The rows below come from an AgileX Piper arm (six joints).
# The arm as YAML. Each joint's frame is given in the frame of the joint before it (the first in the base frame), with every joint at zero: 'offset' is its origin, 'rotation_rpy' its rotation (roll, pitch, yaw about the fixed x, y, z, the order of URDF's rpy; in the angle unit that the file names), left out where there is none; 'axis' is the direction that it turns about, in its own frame. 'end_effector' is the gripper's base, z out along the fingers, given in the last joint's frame.
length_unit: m
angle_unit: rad
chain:
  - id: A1
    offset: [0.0, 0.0, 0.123]
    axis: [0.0, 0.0, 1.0]
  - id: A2
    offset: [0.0, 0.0, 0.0]
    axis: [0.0, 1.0, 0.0]
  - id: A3
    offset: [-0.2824, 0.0, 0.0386]
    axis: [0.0, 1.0, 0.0]
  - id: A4
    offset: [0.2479, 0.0, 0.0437]
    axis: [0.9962, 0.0, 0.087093]
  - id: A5
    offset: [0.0, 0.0, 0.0]
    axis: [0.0, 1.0, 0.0]
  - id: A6
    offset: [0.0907, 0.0, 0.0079]
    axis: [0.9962, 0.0, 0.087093]
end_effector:
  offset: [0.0, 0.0, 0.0]
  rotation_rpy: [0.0, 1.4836, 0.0]
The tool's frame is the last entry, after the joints.
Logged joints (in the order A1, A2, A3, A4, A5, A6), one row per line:
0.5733 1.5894 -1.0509 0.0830 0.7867 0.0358
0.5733 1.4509 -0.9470 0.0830 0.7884 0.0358
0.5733 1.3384 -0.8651 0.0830 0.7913 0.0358
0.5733 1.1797 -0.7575 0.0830 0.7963 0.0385
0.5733 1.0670 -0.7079 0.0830 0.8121 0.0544
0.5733 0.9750 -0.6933 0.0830 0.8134 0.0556
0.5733 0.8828 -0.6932 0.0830 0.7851 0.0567
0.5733 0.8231 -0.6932 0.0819 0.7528 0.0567
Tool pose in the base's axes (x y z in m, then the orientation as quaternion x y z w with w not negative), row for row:
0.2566 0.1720 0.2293 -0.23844 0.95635 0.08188 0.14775
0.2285 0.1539 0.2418 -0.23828 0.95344 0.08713 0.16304
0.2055 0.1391 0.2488 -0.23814 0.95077 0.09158 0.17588
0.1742 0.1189 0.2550 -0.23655 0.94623 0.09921 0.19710
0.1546 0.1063 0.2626 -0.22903 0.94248 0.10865 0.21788
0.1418 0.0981 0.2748 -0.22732 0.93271 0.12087 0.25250
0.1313 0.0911 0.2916 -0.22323 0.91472 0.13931 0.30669
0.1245 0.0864 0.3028 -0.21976 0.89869 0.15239 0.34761
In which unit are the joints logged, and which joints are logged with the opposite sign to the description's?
The joints are logged in radians. Opposite sign: none.
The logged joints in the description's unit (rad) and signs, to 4 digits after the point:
0.5733 1.5894 -1.0509 0.0830 0.7867 0.0358
0.5733 1.4509 -0.9470 0.0830 0.7884 0.0358
0.5733 1.3384 -0.8651 0.0830 0.7913 0.0358
0.5733 1.1797 -0.7575 0.0830 0.7963 0.0385
0.5733 1.0670 -0.7079 0.0830 0.8121 0.0544
0.5733 0.9750 -0.6933 0.0830 0.8134 0.0556
0.5733 0.8828 -0.6932 0.0830 0.7851 0.0567
0.5733 0.8231 -0.6932 0.0819 0.7528 0.0567

